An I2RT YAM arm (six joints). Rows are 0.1 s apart.
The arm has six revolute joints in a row. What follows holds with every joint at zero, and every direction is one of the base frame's.
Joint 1 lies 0.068 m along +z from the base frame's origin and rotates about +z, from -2.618 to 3.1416 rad.
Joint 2 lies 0.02 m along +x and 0.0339 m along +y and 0.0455 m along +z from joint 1 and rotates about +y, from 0 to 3.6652 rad.
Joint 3 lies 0.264 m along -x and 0.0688 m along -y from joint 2 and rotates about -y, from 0 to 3.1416 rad.
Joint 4 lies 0.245 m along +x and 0.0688 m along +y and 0.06 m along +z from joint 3 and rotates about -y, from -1.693 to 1.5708 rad.
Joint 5 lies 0.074 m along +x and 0.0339 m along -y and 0.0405 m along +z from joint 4 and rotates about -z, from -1.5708 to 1.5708 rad.
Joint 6 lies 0.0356 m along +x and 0.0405 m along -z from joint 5 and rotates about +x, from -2.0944 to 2.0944 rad.
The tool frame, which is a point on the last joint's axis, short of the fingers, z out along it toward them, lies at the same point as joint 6; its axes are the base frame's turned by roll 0, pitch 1.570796 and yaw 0 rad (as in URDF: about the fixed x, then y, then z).
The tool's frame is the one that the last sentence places.
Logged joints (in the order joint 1, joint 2, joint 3, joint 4, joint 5, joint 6), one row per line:
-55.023 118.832 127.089 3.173 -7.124 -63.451
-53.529 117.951 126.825 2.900 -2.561 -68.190
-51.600 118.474 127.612 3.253 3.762 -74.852
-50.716 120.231 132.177 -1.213 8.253 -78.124
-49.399 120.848 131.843 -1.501 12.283 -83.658
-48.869 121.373 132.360 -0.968 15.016 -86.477
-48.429 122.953 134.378 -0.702 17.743 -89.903
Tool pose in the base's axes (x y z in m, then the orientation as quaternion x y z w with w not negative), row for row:
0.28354 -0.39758 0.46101 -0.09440 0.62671 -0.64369 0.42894
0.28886 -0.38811 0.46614 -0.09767 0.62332 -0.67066 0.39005
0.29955 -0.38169 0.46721 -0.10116 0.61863 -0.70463 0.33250
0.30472 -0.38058 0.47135 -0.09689 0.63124 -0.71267 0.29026
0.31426 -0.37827 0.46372 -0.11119 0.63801 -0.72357 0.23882
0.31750 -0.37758 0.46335 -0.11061 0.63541 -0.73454 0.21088
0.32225 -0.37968 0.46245 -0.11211 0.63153 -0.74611 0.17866
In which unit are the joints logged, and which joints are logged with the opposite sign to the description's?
The joints are logged in degrees. Opposite sign: none.
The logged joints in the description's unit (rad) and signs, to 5 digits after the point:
-0.96033 2.07401 2.21812 0.05538 -0.12434 -1.10743
-0.93426 2.05863 2.21351 0.05061 -0.04470 -1.19014
-0.90059 2.06776 2.22725 0.05678 0.06566 -1.30641
-0.88516 2.09843 2.30692 -0.02117 0.14404 -1.36352
-0.86218 2.10920 2.30109 -0.02620 0.21438 -1.46011
-0.85292 2.11836 2.31012 -0.01689 0.26208 -1.50931
-0.84525 2.14593 2.34534 -0.01225 0.30967 -1.56910

